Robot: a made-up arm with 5 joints.
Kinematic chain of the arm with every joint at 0, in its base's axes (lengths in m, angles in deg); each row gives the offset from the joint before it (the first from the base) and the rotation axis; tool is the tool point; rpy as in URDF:
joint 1: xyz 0 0 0.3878 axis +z
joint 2: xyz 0 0 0 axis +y
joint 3: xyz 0.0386 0 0.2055 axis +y
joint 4: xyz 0.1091 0 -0.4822 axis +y
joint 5: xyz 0.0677 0 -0.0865 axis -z
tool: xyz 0 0 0 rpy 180 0 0
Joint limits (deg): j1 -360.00..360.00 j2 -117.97..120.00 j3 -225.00..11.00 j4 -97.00..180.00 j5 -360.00..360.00
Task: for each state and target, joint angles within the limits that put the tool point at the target. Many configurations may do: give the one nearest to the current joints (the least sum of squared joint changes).
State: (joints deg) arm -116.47 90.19 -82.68 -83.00 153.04
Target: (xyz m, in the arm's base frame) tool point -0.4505 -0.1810 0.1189
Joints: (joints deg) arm -158.11 59.68 -75.28 -97.00 153.04
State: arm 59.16 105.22 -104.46 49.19 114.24
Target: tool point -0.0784 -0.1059 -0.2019
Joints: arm 53.49 107.46 -68.68 63.95 114.24
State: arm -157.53 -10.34 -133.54 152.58 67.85
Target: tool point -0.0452 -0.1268 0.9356
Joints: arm -109.62 -31.27 -114.21 170.44 67.85
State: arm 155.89 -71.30 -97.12 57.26 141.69
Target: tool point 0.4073 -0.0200 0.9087
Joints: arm 177.19 -105.51 -90.16 72.75 141.69
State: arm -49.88 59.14 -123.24 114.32 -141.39
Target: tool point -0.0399 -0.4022 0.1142
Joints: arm -95.67 44.96 -75.22 142.33 -141.39
